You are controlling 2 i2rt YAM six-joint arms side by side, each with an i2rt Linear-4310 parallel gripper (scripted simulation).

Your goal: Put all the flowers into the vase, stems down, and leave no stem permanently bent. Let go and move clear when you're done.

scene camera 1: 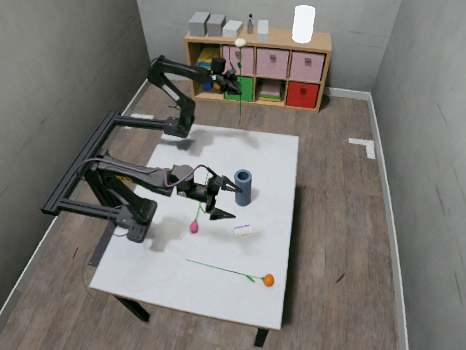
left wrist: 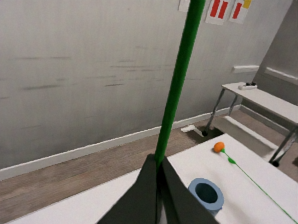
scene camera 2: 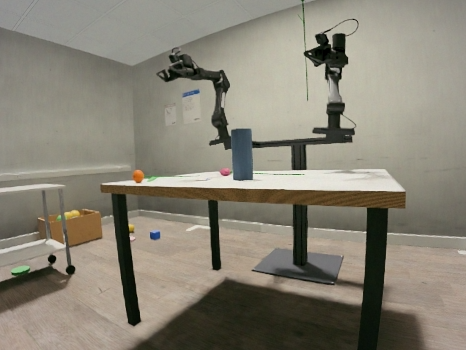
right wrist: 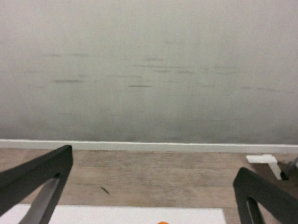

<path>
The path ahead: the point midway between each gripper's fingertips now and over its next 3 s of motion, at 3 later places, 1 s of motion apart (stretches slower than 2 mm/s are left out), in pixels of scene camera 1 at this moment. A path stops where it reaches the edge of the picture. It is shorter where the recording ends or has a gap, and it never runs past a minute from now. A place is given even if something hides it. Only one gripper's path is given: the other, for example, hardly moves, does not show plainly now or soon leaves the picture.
My right gripper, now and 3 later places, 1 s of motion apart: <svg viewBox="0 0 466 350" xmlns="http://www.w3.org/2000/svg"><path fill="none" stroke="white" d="M239 204L195 158L170 128L141 98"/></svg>
</path>
